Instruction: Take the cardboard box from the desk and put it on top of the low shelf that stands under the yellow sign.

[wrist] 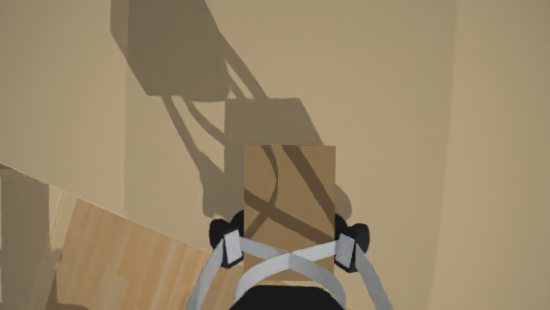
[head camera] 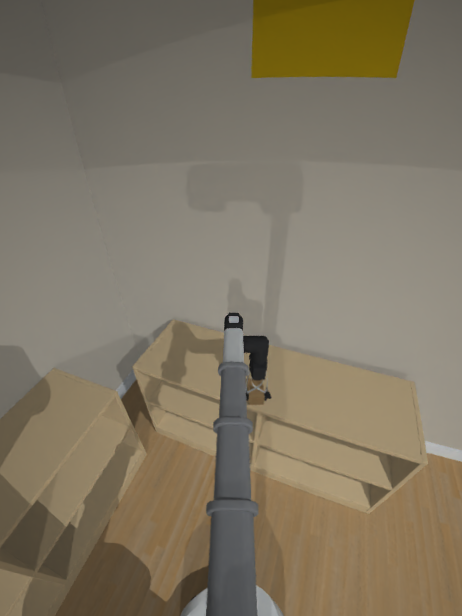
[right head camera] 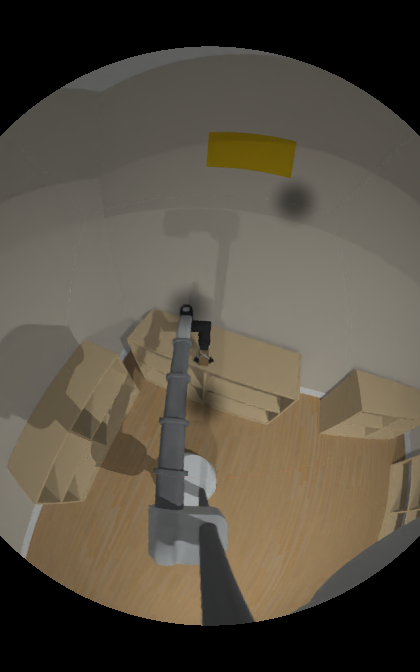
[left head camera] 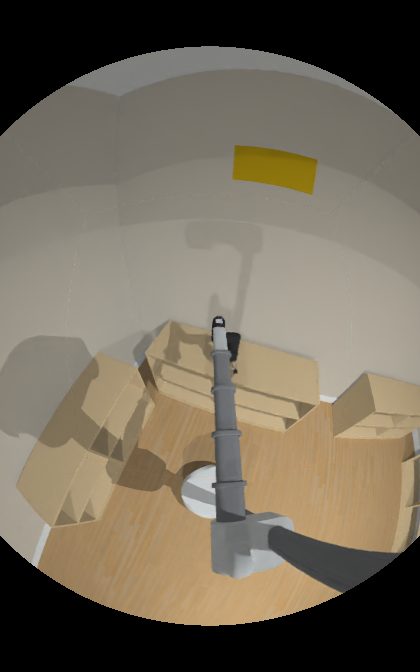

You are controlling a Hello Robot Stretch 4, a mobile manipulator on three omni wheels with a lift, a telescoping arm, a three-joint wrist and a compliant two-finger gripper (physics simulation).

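Places are measured from the robot's base along level axes (x ahead, y left, z up), in centimetres.
Pixels of known places: gripper, fingertip midpoint: [wrist: 288,230] [head camera: 255,398].
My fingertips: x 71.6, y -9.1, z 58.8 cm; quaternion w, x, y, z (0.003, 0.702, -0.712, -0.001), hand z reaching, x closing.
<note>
Behind a point stands the place of what it marks.
The brown cardboard box [head camera: 256,399] @(z 62.0, x 69.2, y -9.0 cm) [right head camera: 203,361] [wrist: 300,200] @(z 63.3, x 74.6, y -9.7 cm) is between the two fingers of my gripper [head camera: 257,395] @(z 58.8, x 71.6, y -9.1 cm) [right head camera: 203,358] [wrist: 288,230] @(z 58.8, x 71.6, y -9.1 cm), which is shut on it. The box hangs above the front part of the top of the low shelf [head camera: 345,387] @(z 58.3, x 77.2, y -47.8 cm) [left head camera: 280,367] [right head camera: 255,352] [wrist: 390,100] @(z 58.3, x 82.2, y -17.4 cm), near its middle. In the wrist view its shadow lies on the shelf top beside it, so a gap seems to be left under it; its underside is hidden. The yellow sign [head camera: 330,40] @(z 170.3, x 105.3, y -25.9 cm) [left head camera: 275,169] [right head camera: 251,154] is on the wall above this shelf. The desk does not show.
A second wooden shelf unit [head camera: 55,415] @(z 58.3, x 62.1, y 70.4 cm) [left head camera: 55,450] [right head camera: 45,440] stands to the left. Another unit [left head camera: 392,392] [right head camera: 382,390] stands to the right. The wall rises directly behind the low shelf. My extended arm [head camera: 232,465] @(z 100.6, x 29.6, y 0.1 cm) [left head camera: 227,450] [right head camera: 173,445] hides part of the low shelf.
</note>
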